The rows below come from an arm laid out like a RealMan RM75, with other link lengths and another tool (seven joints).
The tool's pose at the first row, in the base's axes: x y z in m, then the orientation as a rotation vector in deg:
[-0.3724, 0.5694, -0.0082, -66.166, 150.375, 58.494]
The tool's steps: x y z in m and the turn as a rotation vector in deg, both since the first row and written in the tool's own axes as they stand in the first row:
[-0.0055, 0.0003, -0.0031, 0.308, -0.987, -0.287]
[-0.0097, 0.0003, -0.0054, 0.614, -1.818, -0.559]
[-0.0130, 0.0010, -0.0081, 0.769, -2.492, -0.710]
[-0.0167, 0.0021, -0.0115, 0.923, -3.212, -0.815]
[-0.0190, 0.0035, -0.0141, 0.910, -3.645, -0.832]
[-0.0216, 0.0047, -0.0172, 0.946, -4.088, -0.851]
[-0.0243, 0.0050, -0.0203, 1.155, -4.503, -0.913]
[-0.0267, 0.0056, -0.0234, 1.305, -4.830, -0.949]
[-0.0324, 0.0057, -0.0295, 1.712, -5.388, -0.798]
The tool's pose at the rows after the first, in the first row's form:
[-0.3682, 0.5711, -0.0038, -65.643, 149.444, 58.307]
[-0.3648, 0.5722, -0.0006, -65.230, 148.644, 58.076]
[-0.3625, 0.5730, 0.0030, -64.832, 148.034, 58.033]
[-0.3601, 0.5737, 0.0074, -64.345, 147.427, 58.011]
[-0.3590, 0.5742, 0.0110, -64.019, 147.079, 58.153]
[-0.3574, 0.5745, 0.0149, -63.679, 146.730, 58.228]
[-0.3552, 0.5744, 0.0184, -63.378, 146.403, 58.045]
[-0.3534, 0.5743, 0.0219, -63.128, 146.152, 57.923]
[-0.3484, 0.5742, 0.0286, -62.426, 145.928, 57.541]

